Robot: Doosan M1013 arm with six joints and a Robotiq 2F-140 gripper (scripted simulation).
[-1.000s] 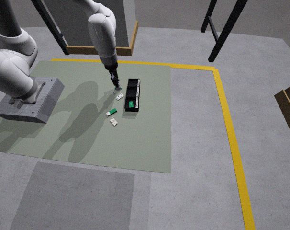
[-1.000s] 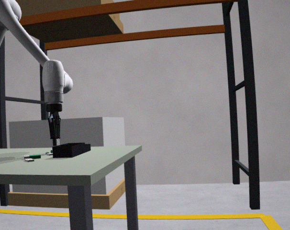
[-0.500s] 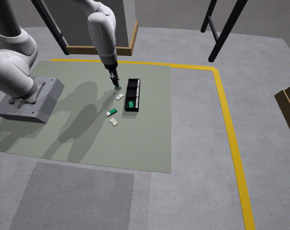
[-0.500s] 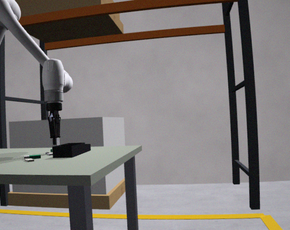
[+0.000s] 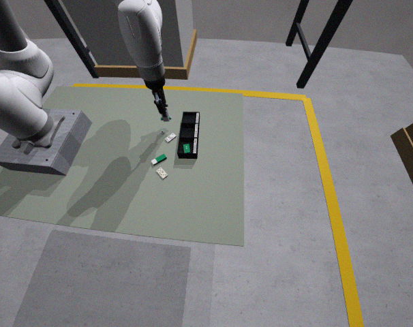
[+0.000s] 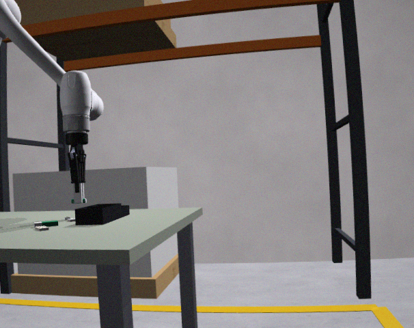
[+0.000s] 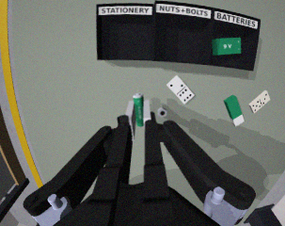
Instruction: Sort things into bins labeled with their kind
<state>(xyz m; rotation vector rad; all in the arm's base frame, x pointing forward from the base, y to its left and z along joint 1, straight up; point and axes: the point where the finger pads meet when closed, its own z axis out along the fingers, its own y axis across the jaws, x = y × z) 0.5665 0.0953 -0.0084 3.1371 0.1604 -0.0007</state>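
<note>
The green battery lies 10 cm ahead of my hand, 16 cm to the right of it and 7 cm below it. Also, from my hand: cylindrical battery: 3 cm below; green-and-white stick: 3 cm behind, 20 cm to the right, 8 cm below; nut: 3 cm behind, 4 cm to the right, 8 cm below.
</note>
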